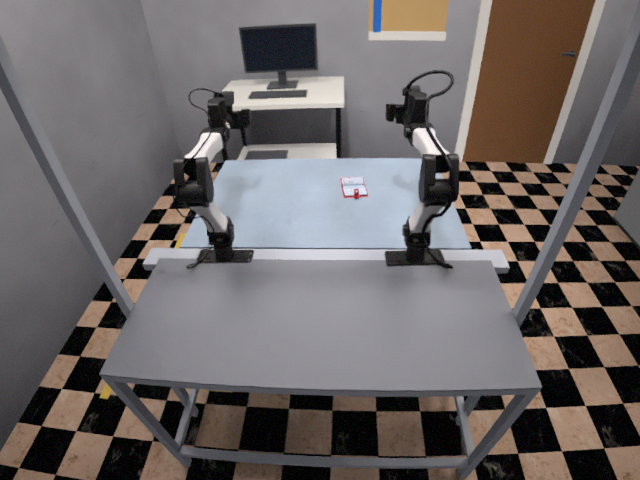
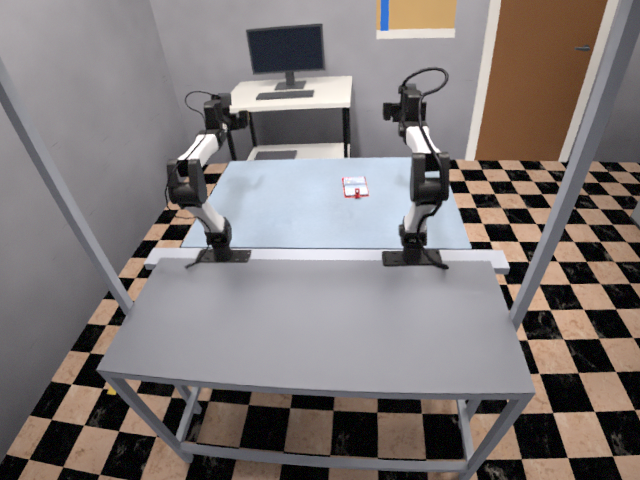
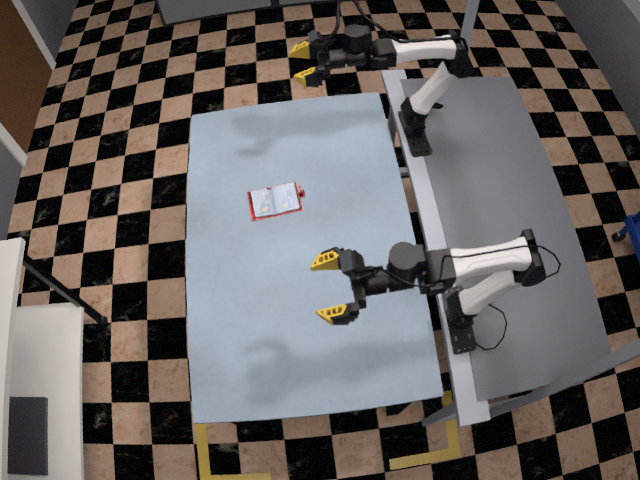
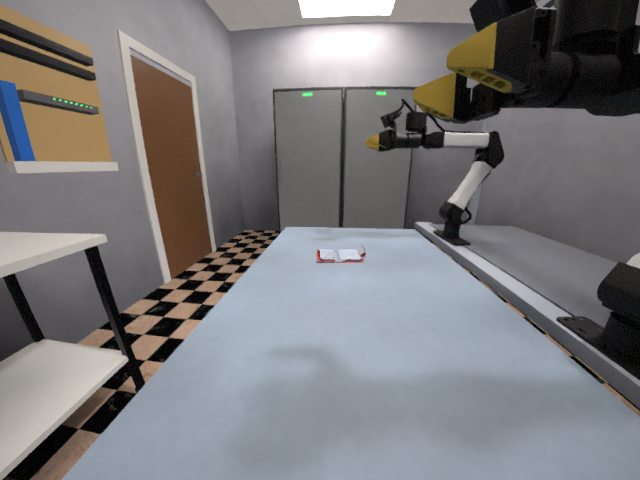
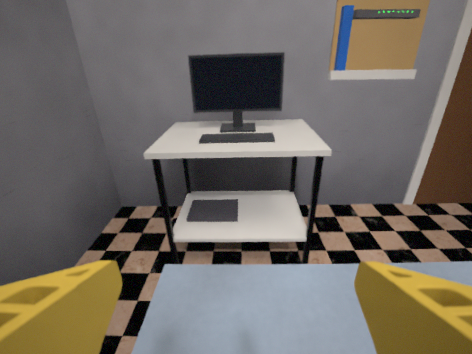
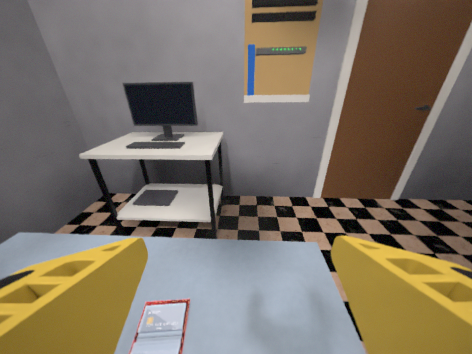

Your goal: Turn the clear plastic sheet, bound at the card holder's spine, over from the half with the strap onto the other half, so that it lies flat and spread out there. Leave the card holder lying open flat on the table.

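The red card holder [image 1: 353, 186] [image 2: 355, 187] [image 3: 274, 200] [image 4: 340, 255] [image 6: 161, 320] lies open flat on the blue table. Its red strap [image 1: 356, 193] [image 2: 357, 192] [image 3: 301, 191] [image 4: 363, 251] is at the half nearer the arms and sticks up a little. Both halves look pale and shiny; the clear sheet's edges are too small to make out. My left gripper [image 3: 315, 290] [image 5: 237, 272] is open and empty, high above the table. My right gripper [image 3: 292, 67] [image 6: 238, 245] is open and empty, raised at the table's side, apart from the holder.
The blue table [image 1: 289, 222] [image 3: 248, 372] bears shadows of both arms. A grey bench [image 1: 320, 330] [image 3: 516, 206] stands behind the arm mounts. A white desk [image 5: 165, 145] [image 6: 105, 150] with a monitor [image 5: 236, 82] [image 6: 161, 104] stands beyond the table's far edge.
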